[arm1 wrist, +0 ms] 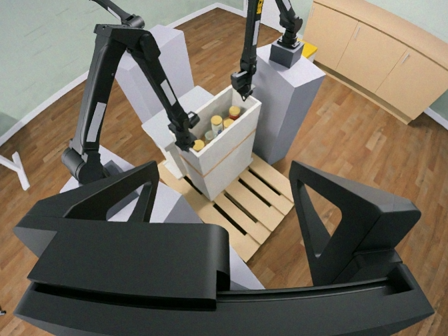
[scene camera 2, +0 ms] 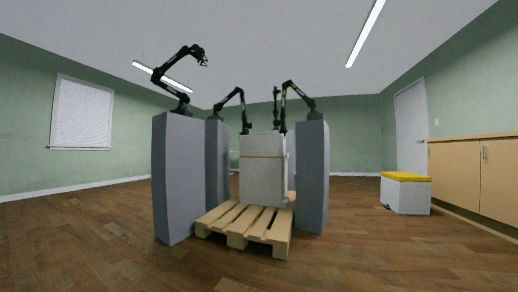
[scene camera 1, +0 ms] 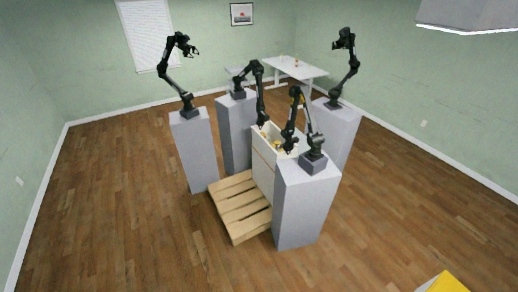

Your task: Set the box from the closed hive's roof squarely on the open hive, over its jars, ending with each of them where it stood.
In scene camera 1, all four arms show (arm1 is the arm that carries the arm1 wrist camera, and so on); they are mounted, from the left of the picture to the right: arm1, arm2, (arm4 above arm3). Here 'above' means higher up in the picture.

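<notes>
The white box (arm1 wrist: 232, 141) (scene camera 1: 262, 147) (scene camera 2: 262, 145) sits on the open hive (arm1 wrist: 230, 170) (scene camera 1: 262, 172) (scene camera 2: 262, 180), its sides looking flush above a tan seam. Yellow-lidded jars (arm1 wrist: 216, 122) stand inside. The closed hive's pale roof (arm1 wrist: 156, 123) is beside it. My arm1 gripper (arm1 wrist: 225, 167) (scene camera 1: 193, 51) is open, high and away from the box. My arm2 gripper (arm1 wrist: 186, 137) (scene camera 1: 261, 123) and arm3 gripper (arm1 wrist: 244, 91) (scene camera 1: 288, 146) are at the box's opposite end walls; their fingers are too small to read. My arm4 gripper (scene camera 1: 336, 46) is raised, its opening unclear.
The hives stand on a wooden pallet (arm1 wrist: 280, 192) (scene camera 1: 240, 205) (scene camera 2: 235, 220) between four tall grey pedestals. Arm3's pedestal (arm1 wrist: 287, 100) (scene camera 1: 300, 210) stands close to the open hive. In scene camera 2, a yellow-lidded bin (scene camera 2: 406, 195) stands by the cabinets (scene camera 2: 457, 165) at right.
</notes>
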